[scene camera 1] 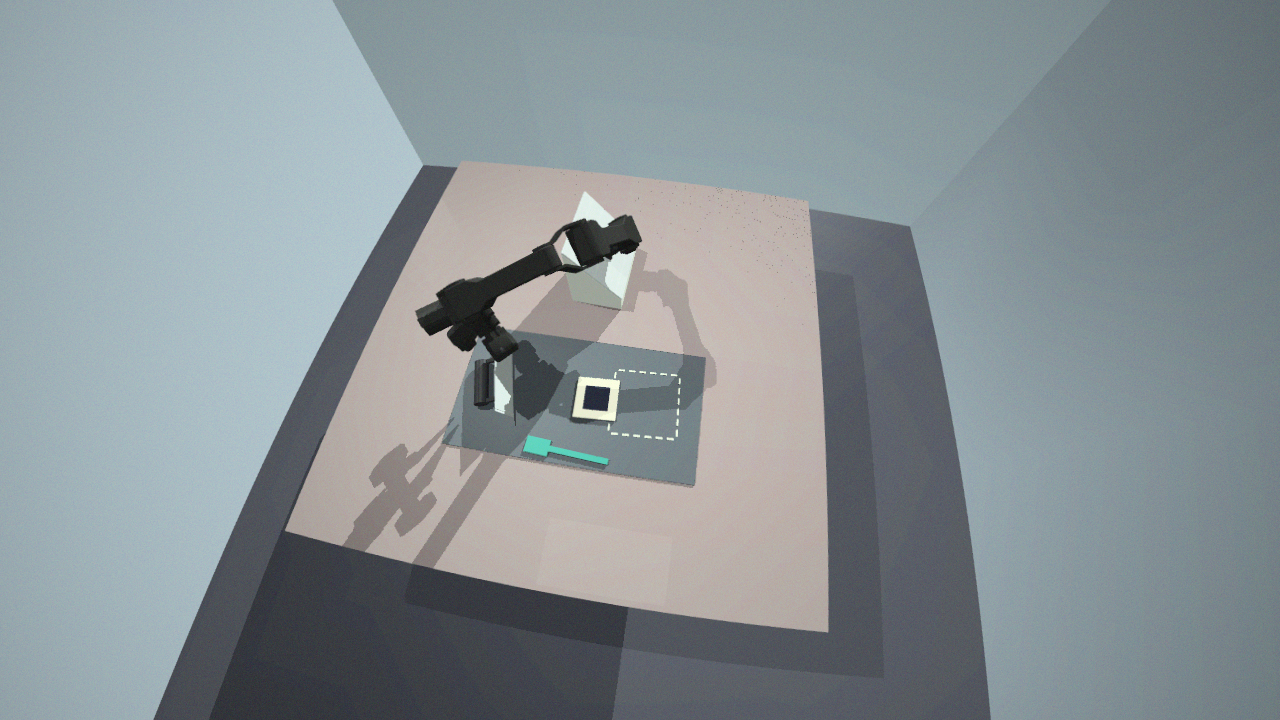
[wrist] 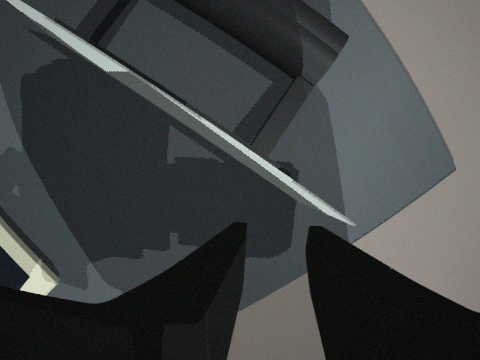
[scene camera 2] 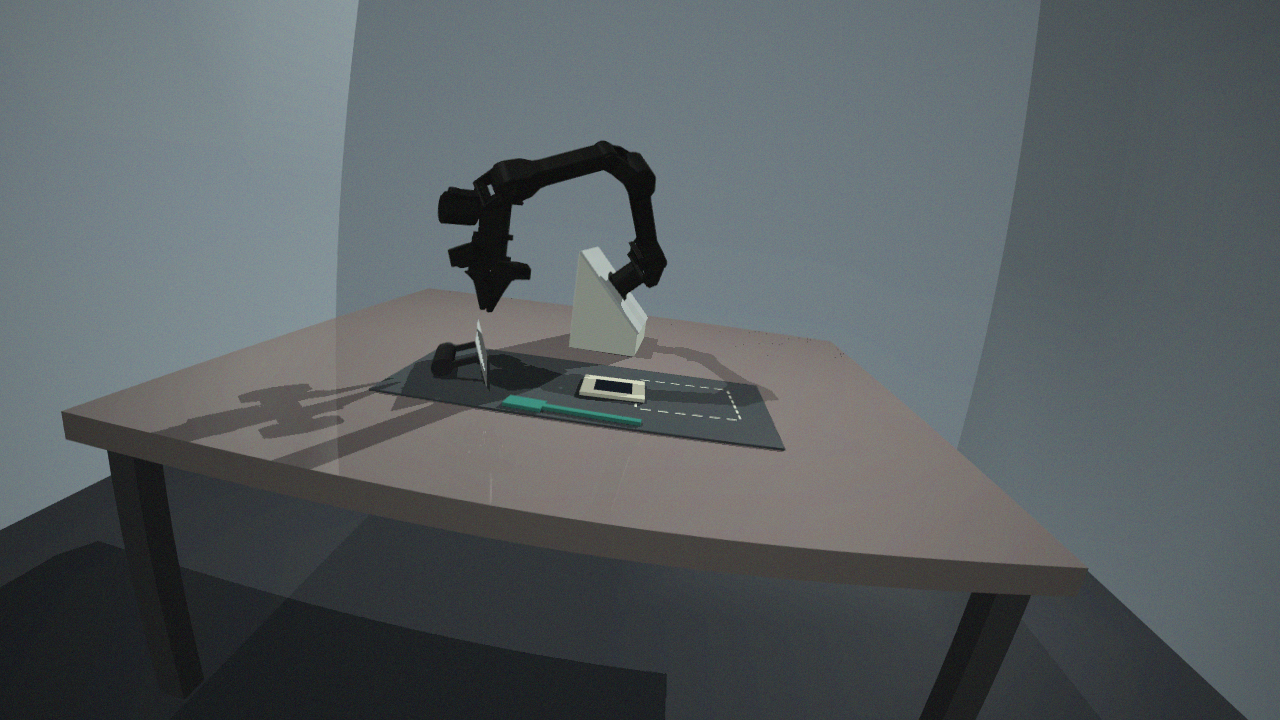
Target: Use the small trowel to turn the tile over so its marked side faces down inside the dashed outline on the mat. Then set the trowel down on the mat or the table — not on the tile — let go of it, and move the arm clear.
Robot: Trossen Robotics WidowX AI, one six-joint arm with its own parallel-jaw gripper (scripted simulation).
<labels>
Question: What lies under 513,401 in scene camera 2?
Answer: A teal trowel.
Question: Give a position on a teal trowel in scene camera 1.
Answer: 539,446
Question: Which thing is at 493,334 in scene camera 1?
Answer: My gripper.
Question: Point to a mat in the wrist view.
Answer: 110,190
</labels>
